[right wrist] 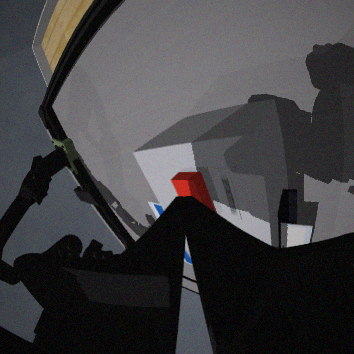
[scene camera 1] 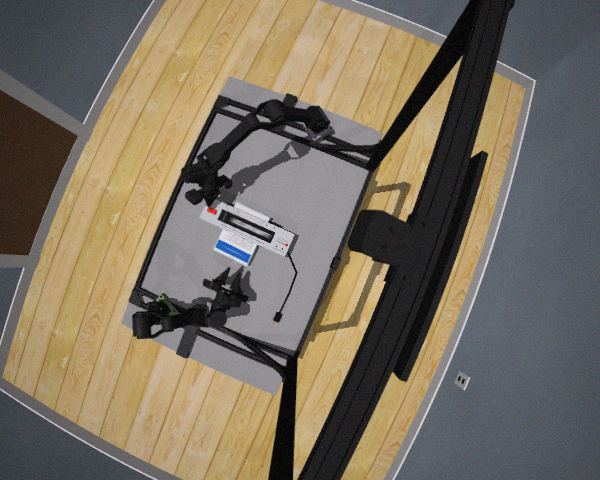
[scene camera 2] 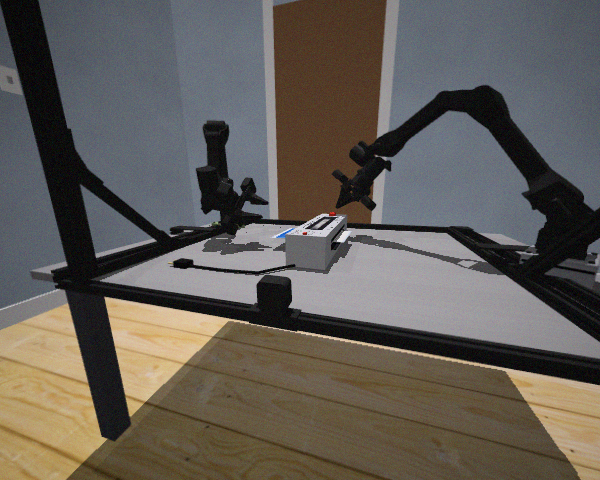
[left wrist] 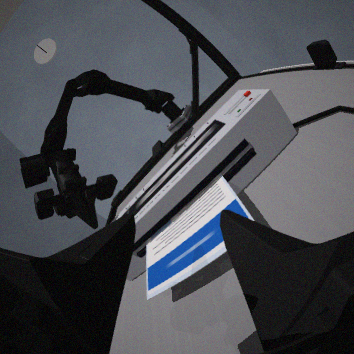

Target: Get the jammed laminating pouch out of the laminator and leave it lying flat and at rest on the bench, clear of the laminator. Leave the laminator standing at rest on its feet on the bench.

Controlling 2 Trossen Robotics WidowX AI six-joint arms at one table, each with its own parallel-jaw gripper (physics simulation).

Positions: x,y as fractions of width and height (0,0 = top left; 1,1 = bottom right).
Observation:
I see my left gripper (scene camera 2: 0.44,0.44), my right gripper (scene camera 2: 0.56,0.43) and a white laminator (scene camera 2: 0.52,0.51).
My left gripper also shows in the left wrist view (left wrist: 0.50,0.62). My right gripper is seen too in the right wrist view (right wrist: 0.52,0.57), in scene camera 1 (scene camera 1: 0.35,0.43) and in the left wrist view (left wrist: 0.27,0.64).

